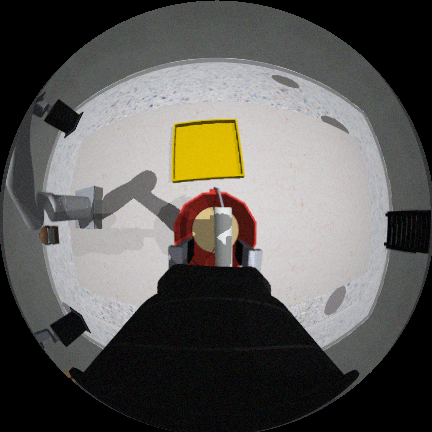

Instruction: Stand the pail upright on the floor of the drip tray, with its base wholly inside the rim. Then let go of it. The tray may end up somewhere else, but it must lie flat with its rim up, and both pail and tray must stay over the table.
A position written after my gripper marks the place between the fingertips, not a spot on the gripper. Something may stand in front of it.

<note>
In view: my gripper (214, 247), a red pail (195, 219) and a yellow drip tray (203, 149).
</note>
